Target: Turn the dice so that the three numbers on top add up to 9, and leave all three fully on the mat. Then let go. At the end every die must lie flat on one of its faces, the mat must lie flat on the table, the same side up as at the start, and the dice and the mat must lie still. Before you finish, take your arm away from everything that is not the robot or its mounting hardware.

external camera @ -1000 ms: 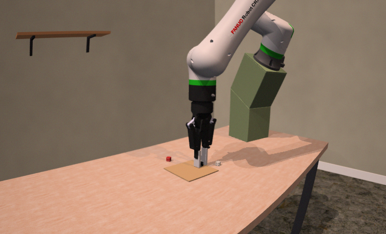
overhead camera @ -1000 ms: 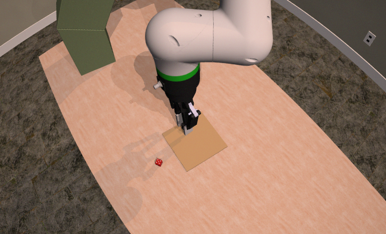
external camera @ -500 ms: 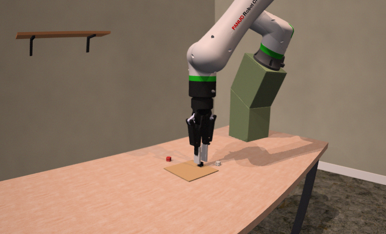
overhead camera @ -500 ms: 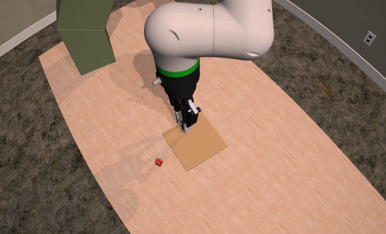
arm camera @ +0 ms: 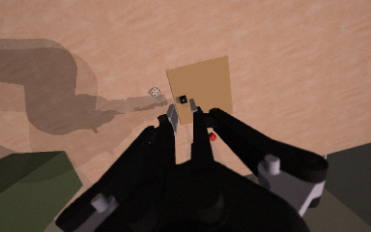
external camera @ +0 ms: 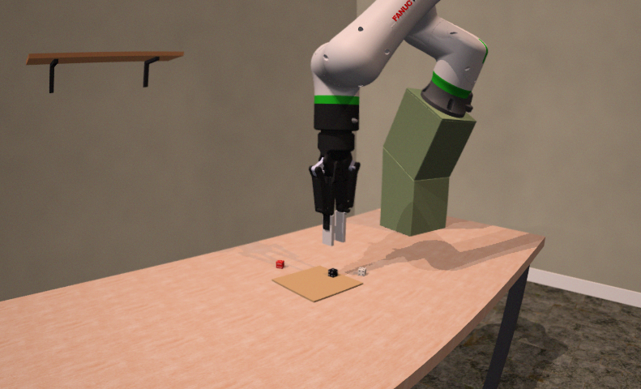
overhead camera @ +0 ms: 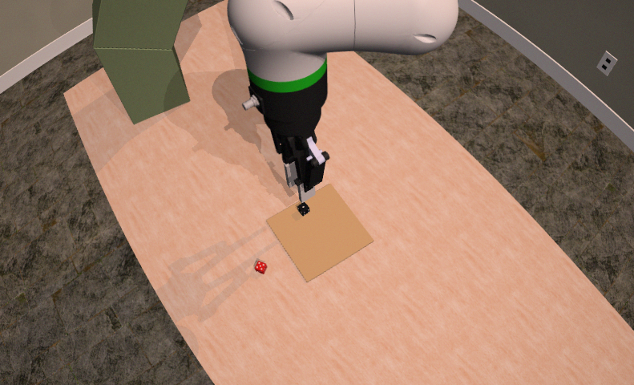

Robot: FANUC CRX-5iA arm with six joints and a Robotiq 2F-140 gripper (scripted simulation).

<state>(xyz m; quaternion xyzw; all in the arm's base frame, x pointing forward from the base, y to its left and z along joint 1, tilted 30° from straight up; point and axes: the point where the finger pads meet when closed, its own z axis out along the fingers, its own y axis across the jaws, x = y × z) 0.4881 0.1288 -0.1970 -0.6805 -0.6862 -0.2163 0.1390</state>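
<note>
My gripper is now 110 mm above the white die, 60 mm past it and 30 mm to the right of it. Also, from my hand: tan square mat (110 mm below, 50 mm ahead); black die (100 mm below); red die (120 mm to the right, 110 mm below, 50 mm ahead).
</note>
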